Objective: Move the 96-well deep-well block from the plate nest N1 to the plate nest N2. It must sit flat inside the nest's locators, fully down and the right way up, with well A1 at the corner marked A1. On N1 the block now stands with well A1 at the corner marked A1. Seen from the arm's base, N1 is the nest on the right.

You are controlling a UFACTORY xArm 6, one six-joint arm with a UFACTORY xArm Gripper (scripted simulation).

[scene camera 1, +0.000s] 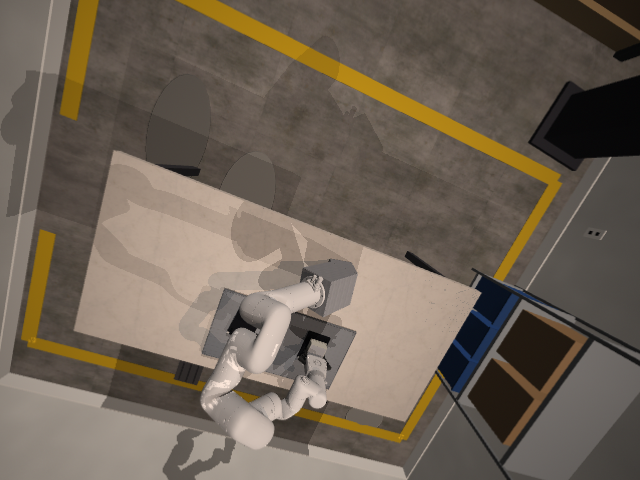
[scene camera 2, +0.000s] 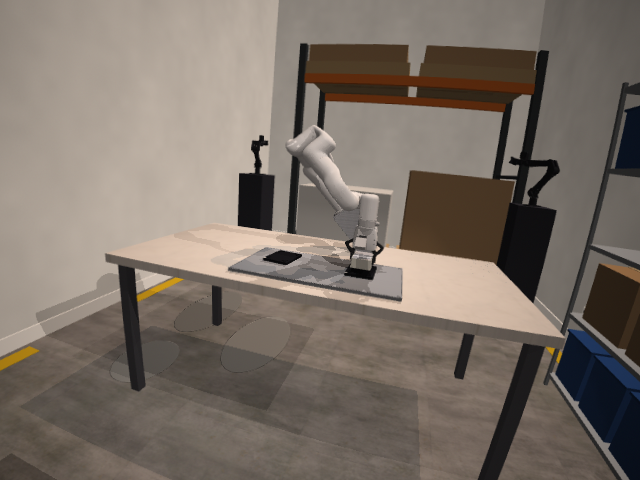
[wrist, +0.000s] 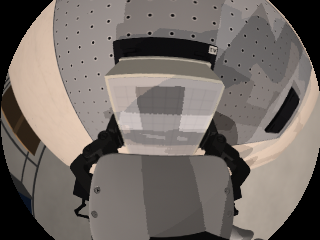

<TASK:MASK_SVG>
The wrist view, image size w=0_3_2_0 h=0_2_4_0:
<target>gripper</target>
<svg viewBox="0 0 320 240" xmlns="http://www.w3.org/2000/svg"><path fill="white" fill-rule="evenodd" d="M70 165L71 171L90 195L89 221L93 240L230 240L234 218L233 195L251 171L247 163L240 158L239 152L226 143L226 137L218 134L213 118L199 144L201 150L206 151L204 155L143 155L118 152L117 149L122 148L124 141L114 114L112 114L106 130L98 134L98 139L85 146L82 154L80 153ZM96 164L92 177L89 171L92 165Z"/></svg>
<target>96-well deep-well block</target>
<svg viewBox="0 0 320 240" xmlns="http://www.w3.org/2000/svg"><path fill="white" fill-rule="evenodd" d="M120 58L119 62L104 77L116 122L128 153L143 155L194 155L209 127L225 88L222 80L210 69L211 63L166 56Z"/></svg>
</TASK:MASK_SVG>
